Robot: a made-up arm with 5 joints.
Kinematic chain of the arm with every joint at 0, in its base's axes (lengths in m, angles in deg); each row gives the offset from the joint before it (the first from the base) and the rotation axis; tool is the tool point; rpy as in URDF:
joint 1: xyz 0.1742 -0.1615 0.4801 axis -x
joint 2: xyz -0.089 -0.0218 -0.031 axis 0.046 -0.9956 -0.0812
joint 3: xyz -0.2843 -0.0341 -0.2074 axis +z
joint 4: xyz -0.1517 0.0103 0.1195 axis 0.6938 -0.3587 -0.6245
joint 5: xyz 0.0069 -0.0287 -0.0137 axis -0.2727 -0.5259 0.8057
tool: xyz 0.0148 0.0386 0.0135 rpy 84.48 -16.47 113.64
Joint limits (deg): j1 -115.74..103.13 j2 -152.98..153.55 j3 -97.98..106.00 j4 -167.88..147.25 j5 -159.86..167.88
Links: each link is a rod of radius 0.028 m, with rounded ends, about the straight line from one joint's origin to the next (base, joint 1, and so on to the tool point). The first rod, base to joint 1, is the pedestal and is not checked.
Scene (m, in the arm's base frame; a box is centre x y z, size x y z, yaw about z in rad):
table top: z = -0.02
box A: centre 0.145 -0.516 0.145 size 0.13 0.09 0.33 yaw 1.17
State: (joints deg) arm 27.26 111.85 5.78 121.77 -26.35
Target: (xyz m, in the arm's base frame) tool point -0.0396 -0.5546 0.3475
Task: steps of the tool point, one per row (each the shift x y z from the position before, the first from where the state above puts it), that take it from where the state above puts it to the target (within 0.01 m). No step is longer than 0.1 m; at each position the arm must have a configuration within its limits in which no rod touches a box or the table.
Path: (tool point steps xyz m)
1: -0.0043 -0.0659 0.0487
2: -0.0045 -0.0546 0.0619
3: -0.0047 -0.0406 0.0724
4: -0.0050 -0.0247 0.0799
5: -0.0052 -0.0073 0.0838
6: -0.0708 -0.0257 -0.0089
7: -0.0730 -0.0085 -0.0050
8: -0.0698 0.0083 -0.0023
9: -0.0621 0.0229 -0.0007
10: -0.0380 0.0022 -0.0666
11: -0.0374 0.0180 -0.0639

